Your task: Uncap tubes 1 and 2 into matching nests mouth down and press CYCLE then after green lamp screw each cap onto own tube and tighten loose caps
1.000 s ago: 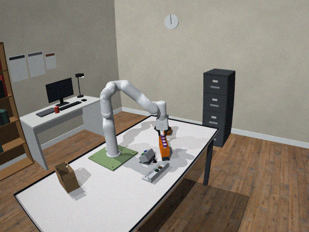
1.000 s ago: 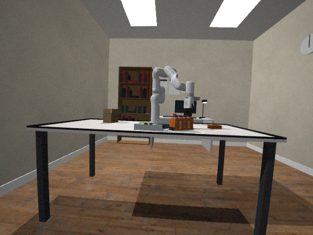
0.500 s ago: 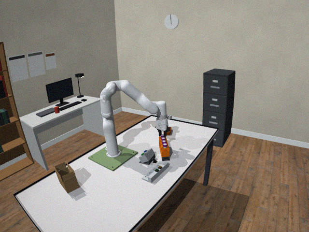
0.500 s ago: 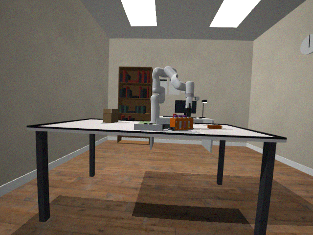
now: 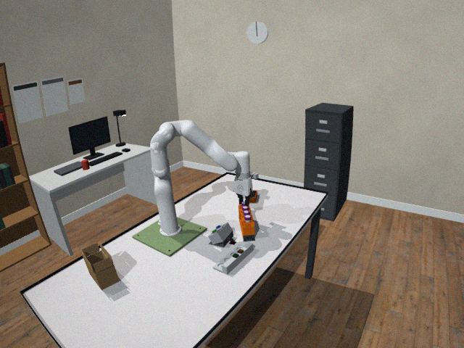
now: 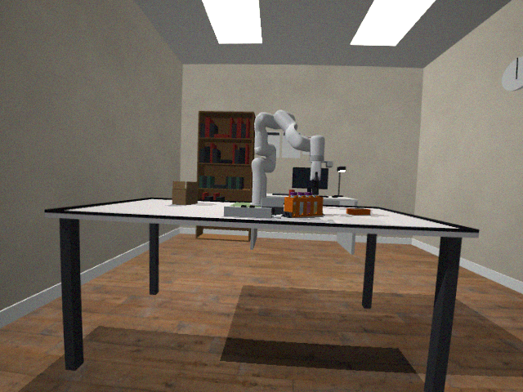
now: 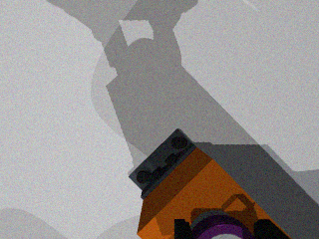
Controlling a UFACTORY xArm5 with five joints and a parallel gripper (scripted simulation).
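The purple cap marked 1 lies 1 cm below my hand. Also, from my hand: purple cap marked 2: 3 cm ahead, 4 cm to the right, 2 cm below; cap 4: 9 cm ahead, 13 cm to the right, 2 cm below; blue cycle key: 4 cm behind, 21 cm to the right, 6 cm below.
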